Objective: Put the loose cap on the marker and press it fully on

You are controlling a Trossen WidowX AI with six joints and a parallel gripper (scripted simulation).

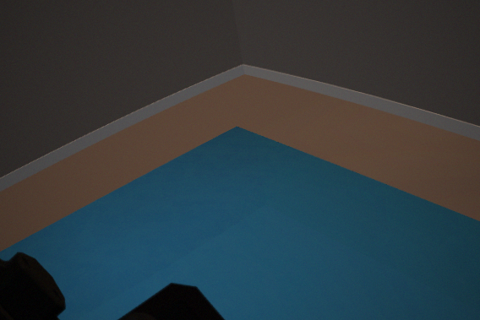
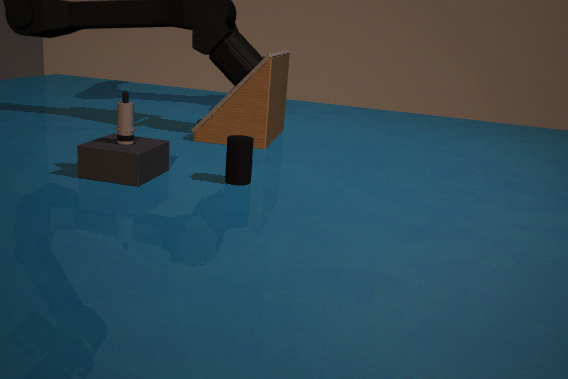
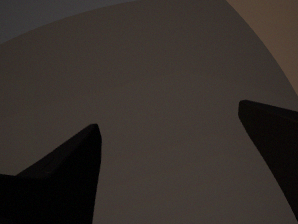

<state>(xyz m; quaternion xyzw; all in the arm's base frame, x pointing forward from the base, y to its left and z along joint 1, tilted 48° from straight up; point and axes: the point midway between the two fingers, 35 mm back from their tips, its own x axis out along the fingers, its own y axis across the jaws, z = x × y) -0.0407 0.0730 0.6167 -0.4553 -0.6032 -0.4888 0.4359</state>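
Now: gripper tip 240 mm short of the dark marker cap, 480 mm to the right of it and 560 mm above it. From my gripper tip the other things lie so: dark grey holder block (270 mm ahead, 370 mm to the left, 570 mm below).
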